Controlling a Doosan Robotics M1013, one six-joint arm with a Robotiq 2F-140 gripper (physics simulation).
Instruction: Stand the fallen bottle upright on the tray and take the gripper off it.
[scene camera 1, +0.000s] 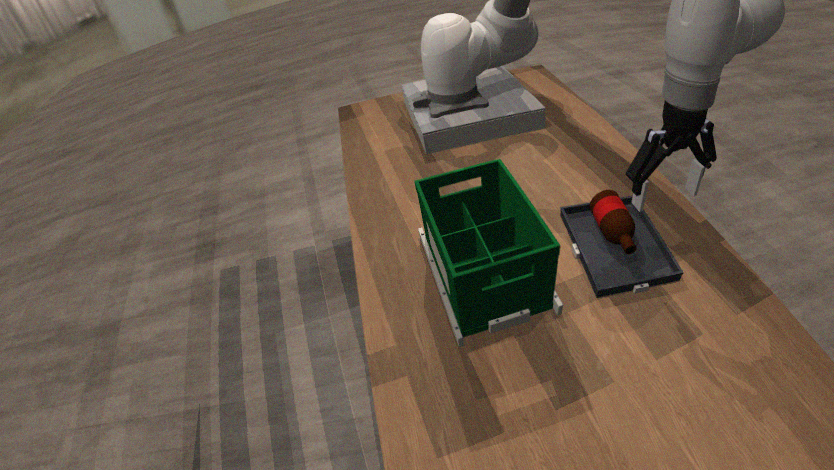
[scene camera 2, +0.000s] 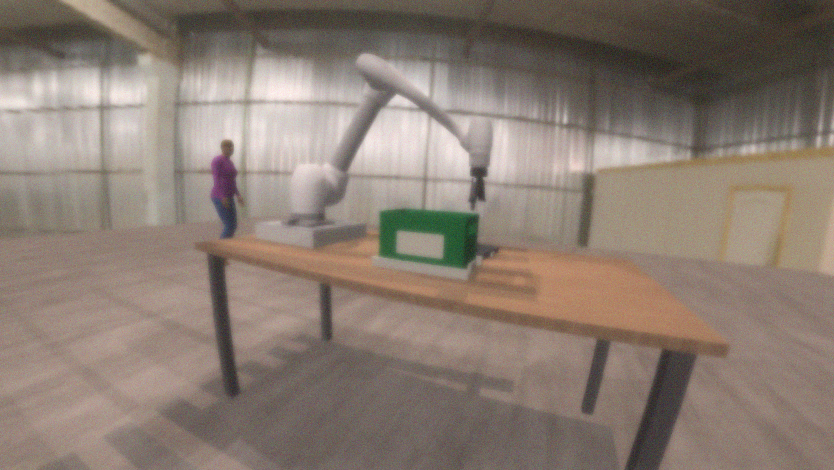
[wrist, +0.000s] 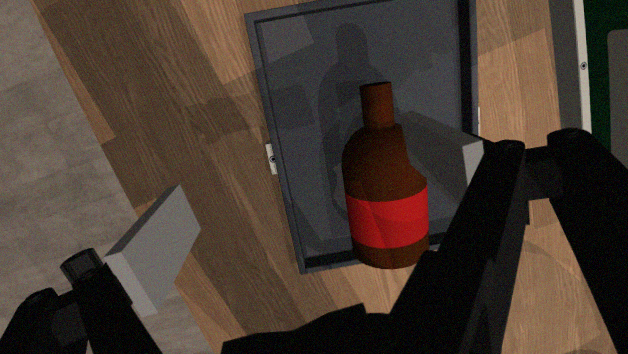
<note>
I see my gripper (scene camera 1: 664, 199) and a brown bottle (scene camera 1: 617, 225).
The brown bottle also shows in the wrist view (wrist: 386, 198). My gripper also shows in scene camera 2 (scene camera 2: 476, 217) and in the wrist view (wrist: 295, 173).
</note>
